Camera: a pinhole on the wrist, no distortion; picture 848 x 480 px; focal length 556.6 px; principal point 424.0 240.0 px. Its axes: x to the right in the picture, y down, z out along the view. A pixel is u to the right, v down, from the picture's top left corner.
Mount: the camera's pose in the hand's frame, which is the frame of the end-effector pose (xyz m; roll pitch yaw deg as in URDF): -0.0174 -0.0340 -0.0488 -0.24 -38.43 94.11
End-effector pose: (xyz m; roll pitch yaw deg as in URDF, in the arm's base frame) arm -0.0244 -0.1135 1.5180 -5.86 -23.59 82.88
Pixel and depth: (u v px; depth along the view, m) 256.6 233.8 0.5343
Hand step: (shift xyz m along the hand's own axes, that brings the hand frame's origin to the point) 0.0191 -0.4905 0.2699
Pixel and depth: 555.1 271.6 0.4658
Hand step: -0.0311 -0.2390 0.3842
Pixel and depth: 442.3 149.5 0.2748
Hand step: 0.0378 -0.1943 0.1722
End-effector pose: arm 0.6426 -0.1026 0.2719 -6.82 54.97 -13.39
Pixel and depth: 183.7 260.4 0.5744
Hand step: -0.0013 -0.5855 0.2470
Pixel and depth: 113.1 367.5 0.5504
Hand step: -0.1037 -0.6243 0.1909
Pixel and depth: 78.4 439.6 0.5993
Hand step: -0.1867 -0.7113 0.1887
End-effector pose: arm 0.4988 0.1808 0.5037 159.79 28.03 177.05
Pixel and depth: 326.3 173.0 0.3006
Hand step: 0.0338 -0.2592 0.1540
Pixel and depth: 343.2 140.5 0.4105
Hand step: 0.0757 -0.3301 0.2360
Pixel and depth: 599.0 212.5 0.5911
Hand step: 0.0252 -0.2534 0.5299
